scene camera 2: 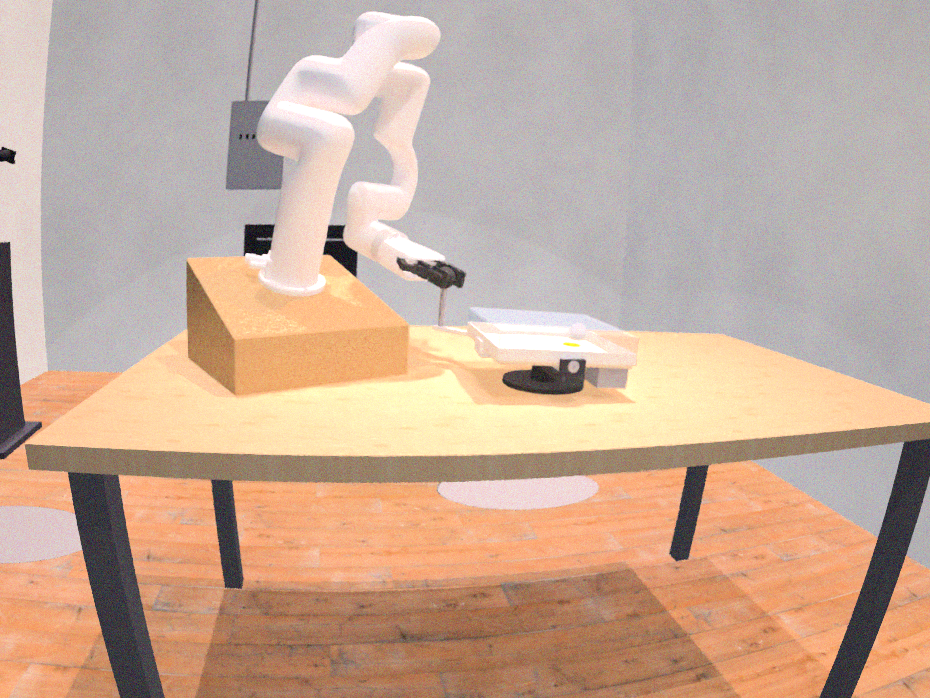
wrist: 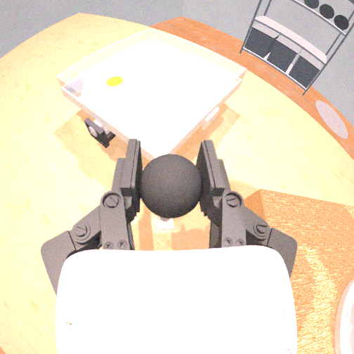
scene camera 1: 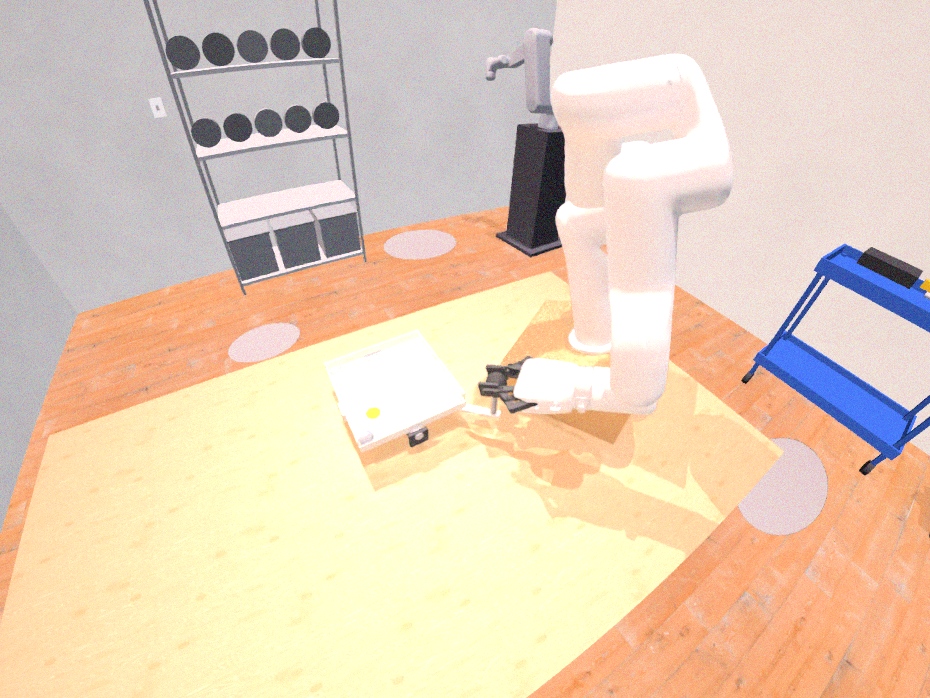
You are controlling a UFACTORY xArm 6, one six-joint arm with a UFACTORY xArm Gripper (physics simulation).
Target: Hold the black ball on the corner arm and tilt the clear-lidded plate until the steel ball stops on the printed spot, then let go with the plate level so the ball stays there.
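Observation:
My gripper (scene camera 1: 497, 379) (scene camera 2: 451, 275) (wrist: 169, 153) is shut on the black ball (wrist: 170, 190), which sits between both finger pads above the thin post of the corner arm (scene camera 1: 480, 410) (scene camera 2: 441, 306). The clear-lidded plate (scene camera 1: 398, 379) (scene camera 2: 525, 341) (wrist: 165, 95) looks near level; a slight tilt is hard to judge. The yellow printed spot (scene camera 1: 373, 413) (scene camera 2: 571, 344) (wrist: 115, 81) shows through the lid. The pale steel ball (scene camera 1: 365, 435) (scene camera 2: 577, 330) (wrist: 75, 86) is off the spot, near the plate's left corner in the wrist view. The arm's lower end is partly hidden in the wrist view.
The plate stands on a black round base (scene camera 2: 542, 381) with a black bracket (scene camera 1: 418, 436) (wrist: 97, 131). A wooden block (scene camera 2: 323, 353) (wrist: 310, 240) under the robot stands beside it on the table (scene camera 1: 300, 563) (scene camera 2: 420, 428). A blue cart (scene camera 1: 833, 386) and a shelf rack (scene camera 1: 349, 150) stand beyond.

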